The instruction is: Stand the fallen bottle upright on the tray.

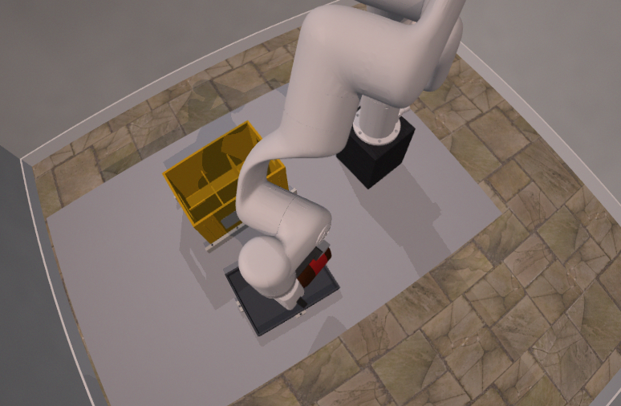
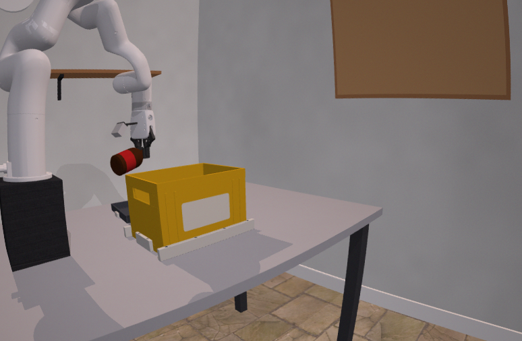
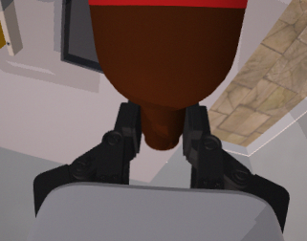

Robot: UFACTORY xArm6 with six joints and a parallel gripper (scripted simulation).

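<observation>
Now: the brown bottle 5 cm behind my hand, 2 cm to the right of it and 1 cm below it. From my hand the other things lie so: yellow crate (35 cm to the right, 12 cm below, 2 cm behind); dark tray (19 cm below, 5 cm to the right, 1 cm behind).
</observation>
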